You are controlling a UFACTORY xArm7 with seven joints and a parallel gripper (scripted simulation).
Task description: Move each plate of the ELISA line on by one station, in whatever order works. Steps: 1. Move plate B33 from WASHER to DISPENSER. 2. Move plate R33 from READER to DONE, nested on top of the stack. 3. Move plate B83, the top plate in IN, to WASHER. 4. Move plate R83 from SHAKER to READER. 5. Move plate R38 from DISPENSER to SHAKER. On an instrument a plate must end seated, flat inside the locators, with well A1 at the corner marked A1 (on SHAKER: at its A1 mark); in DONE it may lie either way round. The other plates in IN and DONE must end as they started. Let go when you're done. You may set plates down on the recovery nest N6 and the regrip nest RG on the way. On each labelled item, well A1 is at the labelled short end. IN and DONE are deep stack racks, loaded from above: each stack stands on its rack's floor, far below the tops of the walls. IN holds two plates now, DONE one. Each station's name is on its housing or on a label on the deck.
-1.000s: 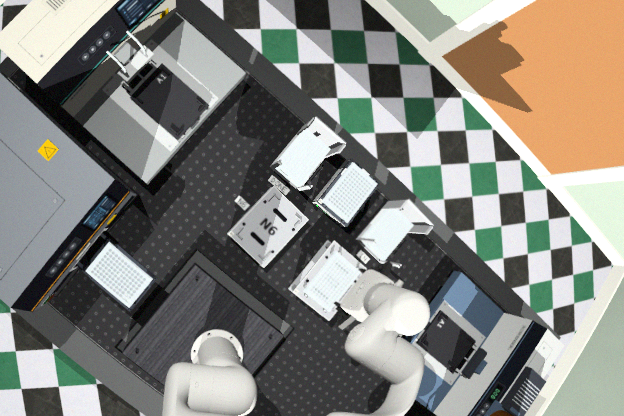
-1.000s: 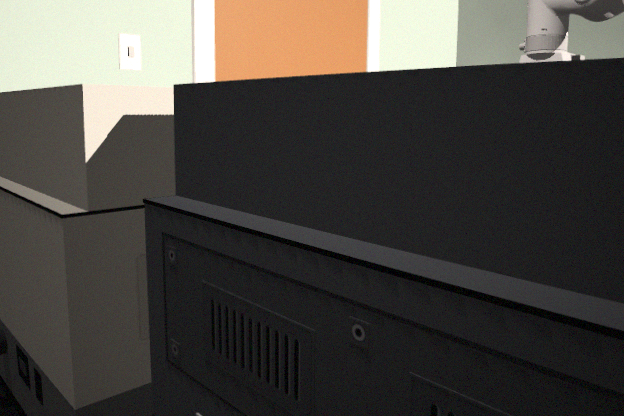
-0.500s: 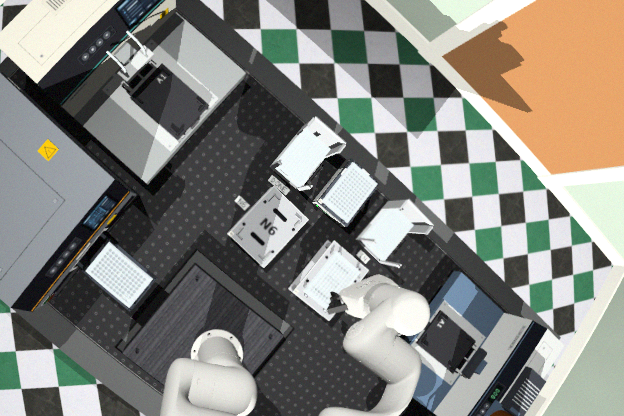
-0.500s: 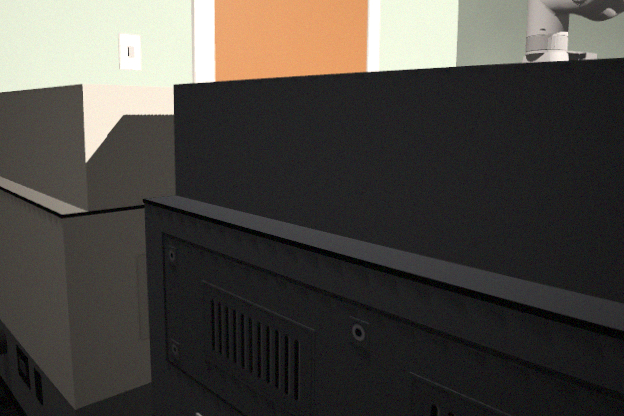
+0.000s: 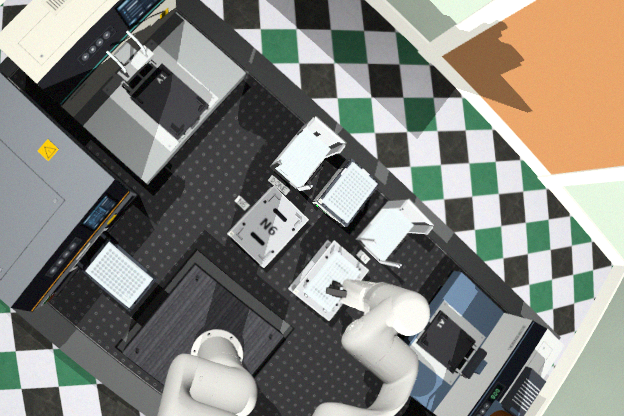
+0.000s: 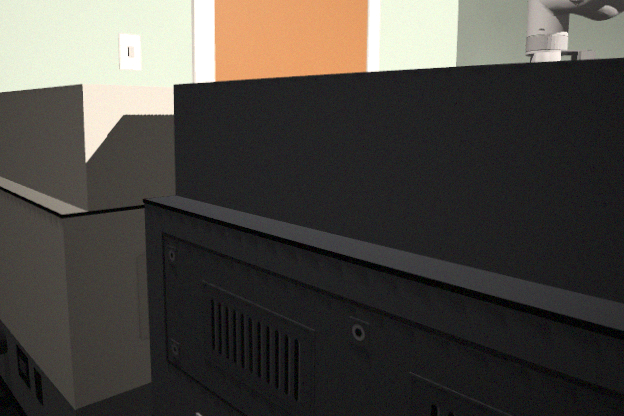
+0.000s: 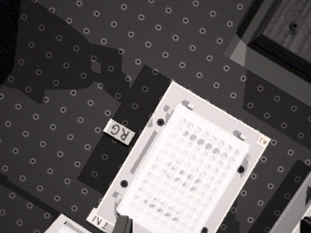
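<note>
My gripper is now 17 cm above the regrip nest RG. The rest, counted from my hand: dark reader nest: 31 cm behind, 40 cm to the left, 12 cm below; N6 nest: 20 cm to the left, 19 cm below.
</note>
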